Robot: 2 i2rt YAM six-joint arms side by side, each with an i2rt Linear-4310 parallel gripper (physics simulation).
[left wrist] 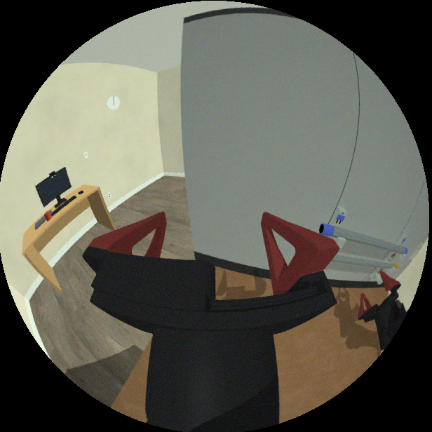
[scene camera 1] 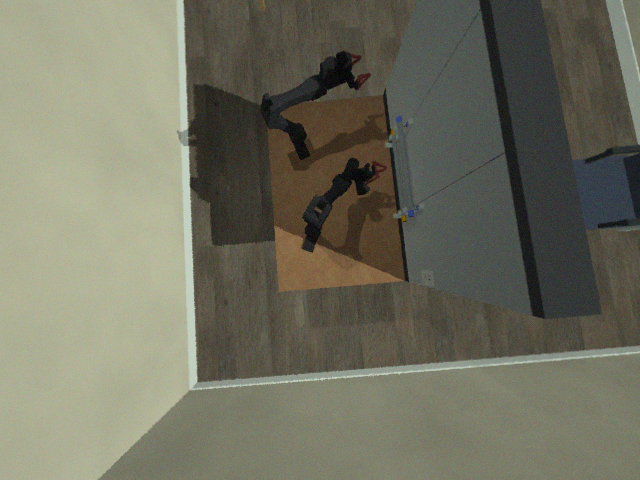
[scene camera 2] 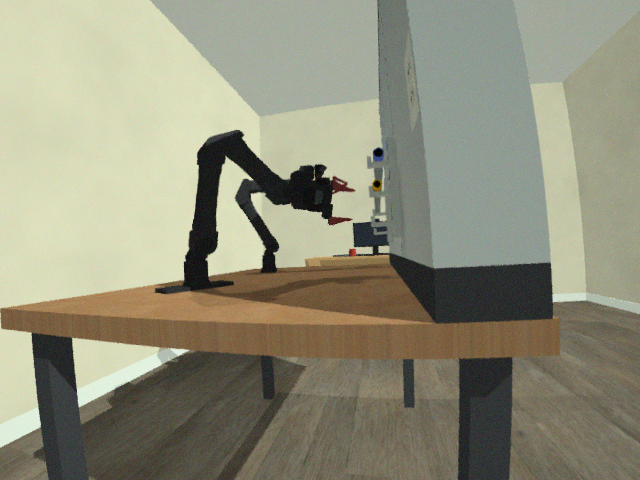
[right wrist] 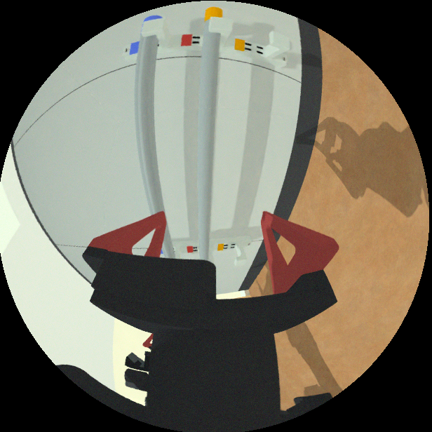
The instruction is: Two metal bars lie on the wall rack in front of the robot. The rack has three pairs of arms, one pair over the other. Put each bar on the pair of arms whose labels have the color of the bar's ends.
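Pixels of known places: left gripper, between the fingertips: (scene camera 1: 366,66); right gripper, between the fingertips: (scene camera 1: 382,172) (scene camera 2: 353,205); left arm's base, origin of its link: (scene camera 1: 299,144) (scene camera 2: 269,271); right arm's base, origin of its link: (scene camera 1: 312,235) (scene camera 2: 197,288).
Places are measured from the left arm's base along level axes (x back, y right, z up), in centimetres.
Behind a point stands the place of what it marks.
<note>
The wall rack (scene camera 2: 378,222) {x -30.6, y 69.5, z 14.7 cm} (right wrist: 279,44) has three pairs of arms, with blue labels at the top, red in the middle and orange at the bottom. The blue-ended bar (scene camera 1: 410,213) {x -30.7, y 70.6, z 32.1 cm} (scene camera 2: 377,153) {x -30.6, y 72.2, z 30.9 cm} (left wrist: 367,239) (right wrist: 146,110) lies on the top, blue-labelled pair. The orange-ended bar (scene camera 1: 403,218) {x -29.8, y 71.2, z 24.2 cm} (scene camera 2: 376,184) {x -29.5, y 72.7, z 23.2 cm} (right wrist: 207,125) lies on the middle, red-labelled pair. The bottom, orange-labelled arms hold no bar. My right gripper (scene camera 1: 377,174) {x -31.2, y 44.7, z 23.2 cm} (scene camera 2: 352,205) {x -31.2, y 44.7, z 23.2 cm} (right wrist: 213,216) is open, in front of the bars and apart from them. My left gripper (scene camera 1: 364,66) {x -39.1, y -0.1, z 40.2 cm} (left wrist: 213,216) is open, beyond the bars' upper end in scene camera 1.
The grey wall panel (scene camera 1: 454,206) {x -34.2, y 75.4, z 58.4 cm} (scene camera 2: 475,155) {x -28.9, y 107.3, z 18.0 cm} (left wrist: 270,125) stands behind the rack, with a dark base strip along the wooden table (scene camera 1: 310,273) {x 26.7, y 78.1, z 0.0 cm} (scene camera 2: 155,310) {x 13.7, y 87.0, z 0.0 cm}. A desk (left wrist: 90,192) with a monitor (left wrist: 53,186) stands farther off. An outlet (scene camera 1: 427,277) {x -25.3, y 101.2, z 30.2 cm} is on the panel.
</note>
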